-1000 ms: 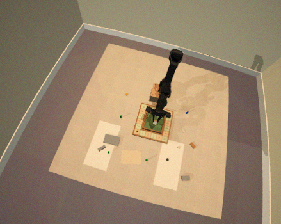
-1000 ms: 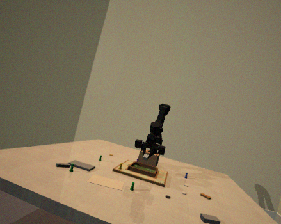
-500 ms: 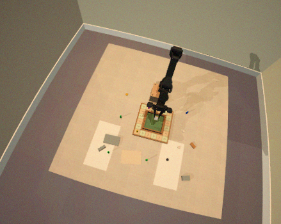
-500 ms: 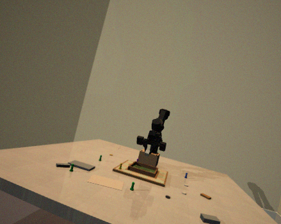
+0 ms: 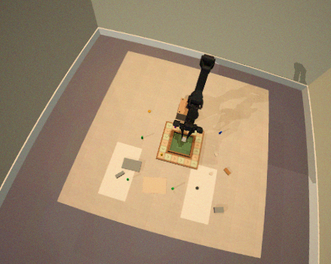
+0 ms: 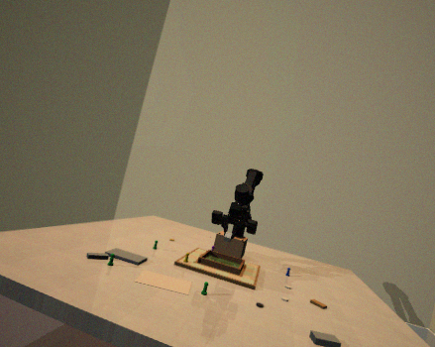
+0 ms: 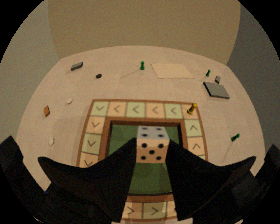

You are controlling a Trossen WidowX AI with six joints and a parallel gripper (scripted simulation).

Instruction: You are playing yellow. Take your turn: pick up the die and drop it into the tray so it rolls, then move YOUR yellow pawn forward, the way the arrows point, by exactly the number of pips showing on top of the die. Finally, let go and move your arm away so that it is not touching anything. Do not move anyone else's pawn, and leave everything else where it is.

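The white die is 1 cm below my gripper tip. From my gripper tip the other things lie so: yellow pawn (13 cm ahead, 9 cm to the right, 9 cm below); then green tray (11 cm below); then purple pawn (10 cm behind, 9 cm to the right, 9 cm below).
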